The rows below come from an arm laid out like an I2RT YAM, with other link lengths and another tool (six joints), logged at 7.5 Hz.
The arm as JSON. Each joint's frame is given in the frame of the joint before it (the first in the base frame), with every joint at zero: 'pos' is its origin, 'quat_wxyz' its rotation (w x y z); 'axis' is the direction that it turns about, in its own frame. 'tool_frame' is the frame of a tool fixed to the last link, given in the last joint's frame.
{
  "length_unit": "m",
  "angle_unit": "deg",
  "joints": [
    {
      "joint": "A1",
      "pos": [
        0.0,
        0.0,
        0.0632
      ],
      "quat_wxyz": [
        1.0,
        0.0,
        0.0,
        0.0
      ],
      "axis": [
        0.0,
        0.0,
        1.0
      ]
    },
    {
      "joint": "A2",
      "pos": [
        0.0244,
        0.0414,
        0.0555
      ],
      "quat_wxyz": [
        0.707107,
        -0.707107,
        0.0,
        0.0
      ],
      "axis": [
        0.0,
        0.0,
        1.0
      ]
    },
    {
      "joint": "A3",
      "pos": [
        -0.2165,
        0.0,
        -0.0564
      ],
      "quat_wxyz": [
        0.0,
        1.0,
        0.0,
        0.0
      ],
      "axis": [
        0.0,
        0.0,
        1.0
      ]
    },
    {
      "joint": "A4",
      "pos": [
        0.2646,
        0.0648,
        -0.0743
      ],
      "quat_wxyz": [
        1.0,
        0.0,
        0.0,
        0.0
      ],
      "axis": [
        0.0,
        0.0,
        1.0
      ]
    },
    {
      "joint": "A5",
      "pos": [
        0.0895,
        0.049,
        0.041
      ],
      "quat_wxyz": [
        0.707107,
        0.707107,
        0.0,
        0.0
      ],
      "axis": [
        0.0,
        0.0,
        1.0
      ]
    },
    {
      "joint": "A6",
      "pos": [
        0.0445,
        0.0,
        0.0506
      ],
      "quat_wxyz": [
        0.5,
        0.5,
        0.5,
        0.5
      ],
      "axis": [
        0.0,
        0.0,
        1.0
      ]
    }
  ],
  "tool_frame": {
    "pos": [
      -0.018,
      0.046,
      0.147
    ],
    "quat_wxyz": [
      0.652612,
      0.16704,
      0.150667,
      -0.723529
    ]
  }
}
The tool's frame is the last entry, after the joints.
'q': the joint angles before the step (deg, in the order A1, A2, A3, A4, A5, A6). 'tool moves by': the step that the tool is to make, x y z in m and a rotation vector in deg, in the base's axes. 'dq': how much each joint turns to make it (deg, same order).
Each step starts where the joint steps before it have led.
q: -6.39, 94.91, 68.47, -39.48, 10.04, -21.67
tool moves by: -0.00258, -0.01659, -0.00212, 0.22, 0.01, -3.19
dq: -2.62, 0.38, 0.00, 0.23, 0.03, 0.62
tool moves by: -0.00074, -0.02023, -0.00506, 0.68, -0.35, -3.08
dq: -3.44, 0.98, 0.00, 1.20, -0.82, -0.03
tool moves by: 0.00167, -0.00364, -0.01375, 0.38, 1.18, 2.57
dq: -0.81, 2.47, -0.01, 1.69, -1.46, -3.08
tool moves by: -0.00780, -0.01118, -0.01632, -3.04, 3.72, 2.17
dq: -0.13, 3.08, 0.00, 0.73, 2.67, -3.61
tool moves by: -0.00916, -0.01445, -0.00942, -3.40, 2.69, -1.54
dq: -0.41, 2.12, 0.01, 0.36, 4.08, -0.31
